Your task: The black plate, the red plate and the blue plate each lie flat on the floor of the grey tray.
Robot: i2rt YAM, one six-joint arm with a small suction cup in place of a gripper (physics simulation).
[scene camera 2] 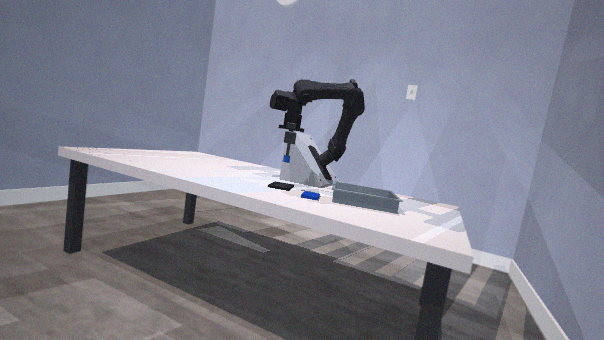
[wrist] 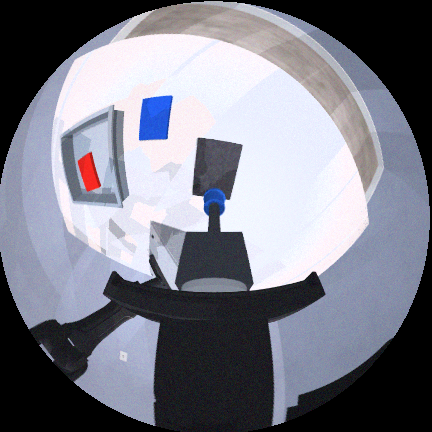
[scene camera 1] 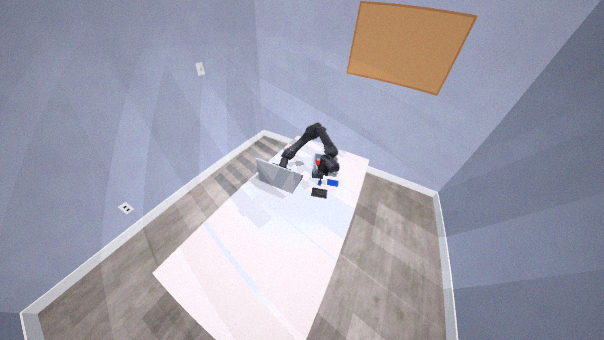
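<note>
The black plate lies flat on the table outside the tray. The blue plate lies flat on the table between the black plate and the grey tray. The red plate lies on the tray floor; the tray wall hides it in scene camera 2. My suction cup, a small blue cup on a thin stem, hangs above the table beside the near end of the black plate in the wrist view. It is open and holds no plate.
A light grey slanted panel stands at the arm's base on the white table. The tray's raised walls stand beyond the blue plate, seen from the black plate.
</note>
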